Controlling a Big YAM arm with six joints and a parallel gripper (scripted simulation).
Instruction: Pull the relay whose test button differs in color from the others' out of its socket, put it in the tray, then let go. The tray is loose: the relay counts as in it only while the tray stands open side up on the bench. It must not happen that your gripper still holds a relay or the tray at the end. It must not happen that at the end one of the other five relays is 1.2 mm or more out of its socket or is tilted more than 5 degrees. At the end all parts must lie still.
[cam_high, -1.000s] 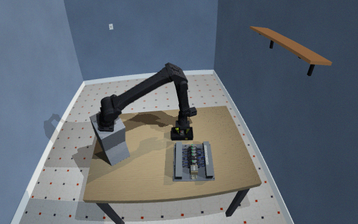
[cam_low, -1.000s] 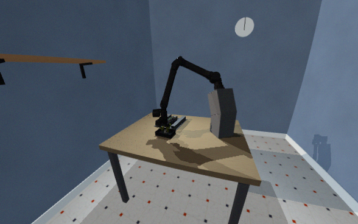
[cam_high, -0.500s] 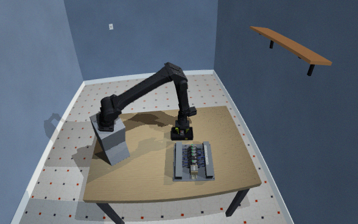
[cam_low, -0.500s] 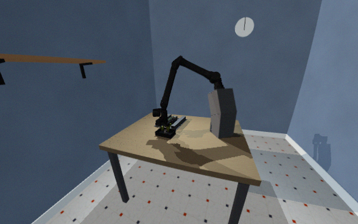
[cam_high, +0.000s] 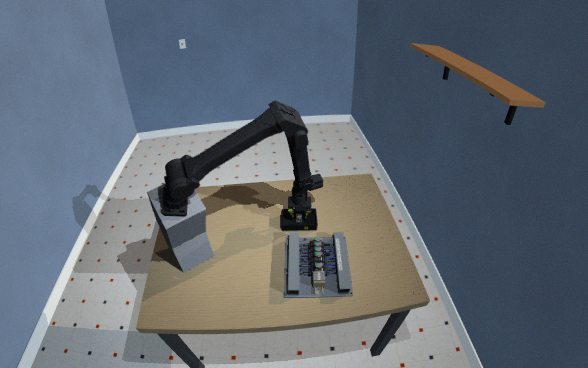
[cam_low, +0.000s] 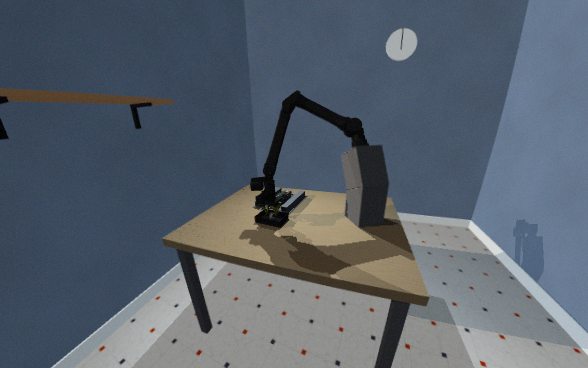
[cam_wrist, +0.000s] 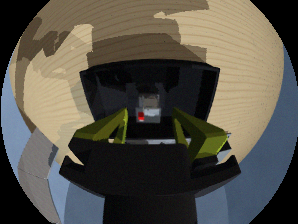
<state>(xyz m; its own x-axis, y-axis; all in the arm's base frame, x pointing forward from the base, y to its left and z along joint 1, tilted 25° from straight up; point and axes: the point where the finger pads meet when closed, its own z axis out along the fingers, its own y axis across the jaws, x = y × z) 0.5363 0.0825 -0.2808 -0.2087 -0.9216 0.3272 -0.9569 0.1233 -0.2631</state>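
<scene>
My hand is 2 cm above the relay. The rest, counted from my hand: black tray (3 cm below).
</scene>
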